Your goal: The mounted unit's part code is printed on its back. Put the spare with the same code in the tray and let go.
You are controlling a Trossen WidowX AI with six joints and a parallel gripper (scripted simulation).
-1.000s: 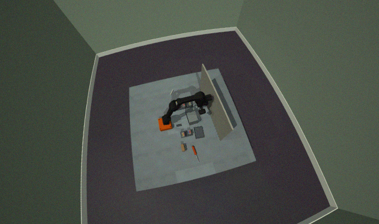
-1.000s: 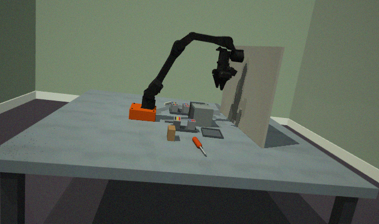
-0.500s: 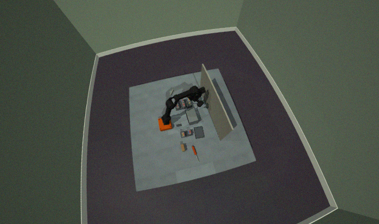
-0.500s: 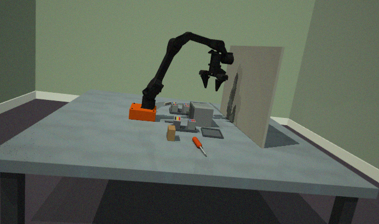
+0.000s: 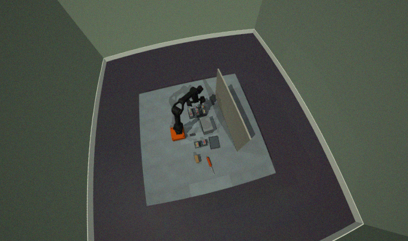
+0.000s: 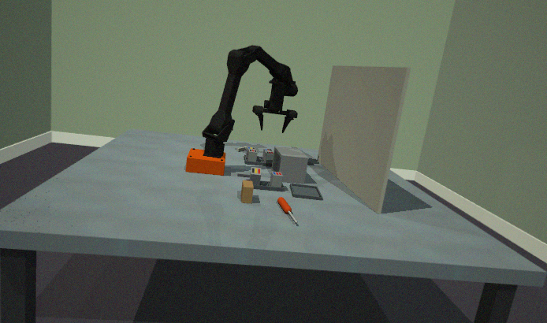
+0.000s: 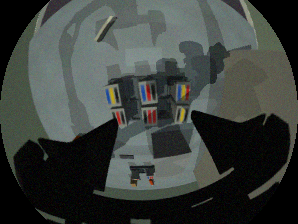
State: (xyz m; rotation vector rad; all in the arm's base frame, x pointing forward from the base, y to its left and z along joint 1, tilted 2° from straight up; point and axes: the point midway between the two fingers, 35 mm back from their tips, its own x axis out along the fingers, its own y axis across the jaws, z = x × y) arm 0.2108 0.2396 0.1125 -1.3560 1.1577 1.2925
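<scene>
Right now my gripper tip is 10 cm above the spare, 1 cm to the right of it and 1 cm past it. Round my gripper tip: tall beige panel: 30 cm ahead, 17 cm to the right, 9 cm above; then grey mounted unit: 20 cm to the right, 8 cm below, 8 cm ahead.
</scene>
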